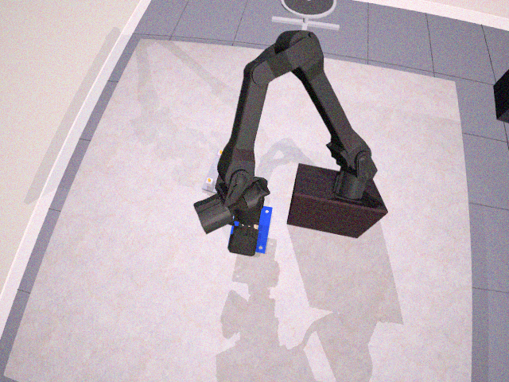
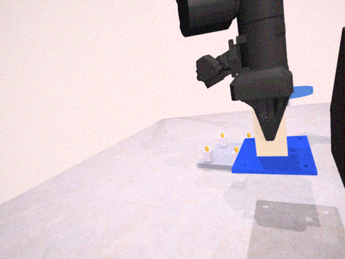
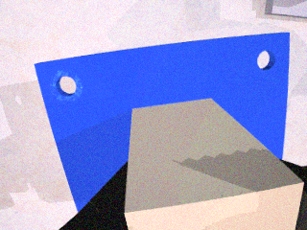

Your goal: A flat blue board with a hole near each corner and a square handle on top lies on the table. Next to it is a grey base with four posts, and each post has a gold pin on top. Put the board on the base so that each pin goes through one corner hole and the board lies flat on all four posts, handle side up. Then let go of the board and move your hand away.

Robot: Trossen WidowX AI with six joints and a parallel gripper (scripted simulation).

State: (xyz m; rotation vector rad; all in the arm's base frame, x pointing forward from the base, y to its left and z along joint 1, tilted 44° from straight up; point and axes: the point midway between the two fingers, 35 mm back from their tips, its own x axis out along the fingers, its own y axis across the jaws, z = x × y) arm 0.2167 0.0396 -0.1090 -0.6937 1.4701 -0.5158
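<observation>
Now: the grey base 130 mm ahead of my gripper tip, 170 mm to the right of it and 110 mm below it. From my gripper tip the other things lie so: blue board: 10 mm below.
</observation>
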